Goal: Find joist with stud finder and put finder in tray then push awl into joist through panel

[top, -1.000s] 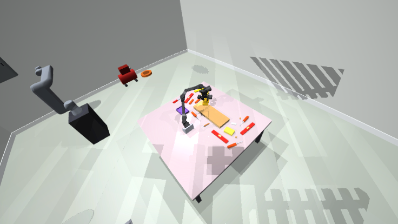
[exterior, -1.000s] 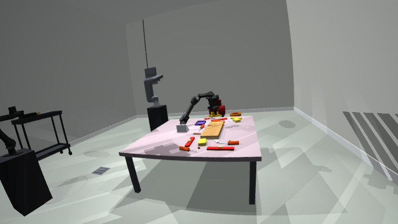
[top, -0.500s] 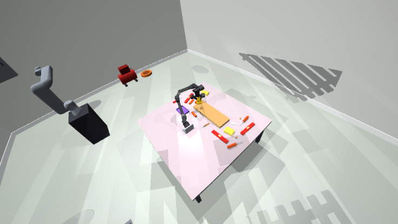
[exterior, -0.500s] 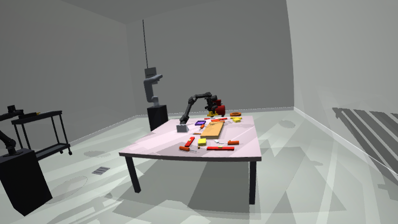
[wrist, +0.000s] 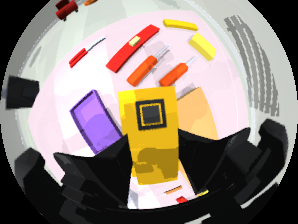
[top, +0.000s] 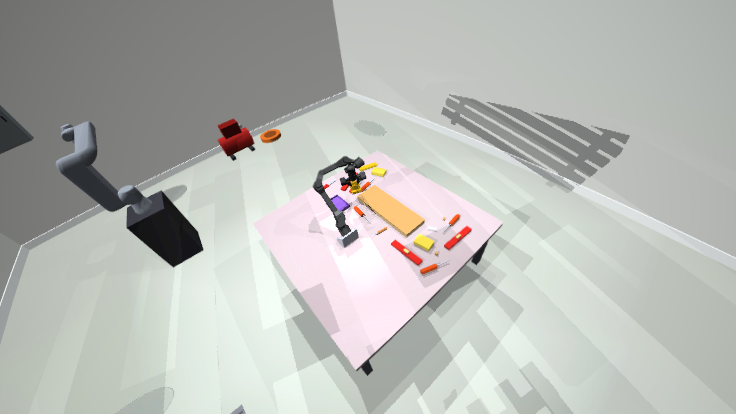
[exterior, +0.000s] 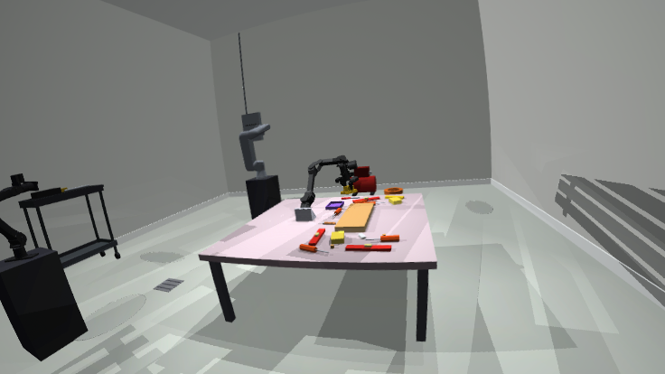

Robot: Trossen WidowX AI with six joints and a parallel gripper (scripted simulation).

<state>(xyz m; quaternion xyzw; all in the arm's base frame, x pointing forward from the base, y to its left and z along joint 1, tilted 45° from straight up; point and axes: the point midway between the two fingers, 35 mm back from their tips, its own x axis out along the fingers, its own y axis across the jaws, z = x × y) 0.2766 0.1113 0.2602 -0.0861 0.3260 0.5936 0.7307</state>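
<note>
Right now the purple tray is 150 mm behind my gripper tip, 60 mm to the left of it and 130 mm below it. Round my gripper tip: yellow stud finder (10 mm to the left, 20 mm above); orange-handled awl (90 mm behind, 370 mm to the right, 140 mm below).
</note>
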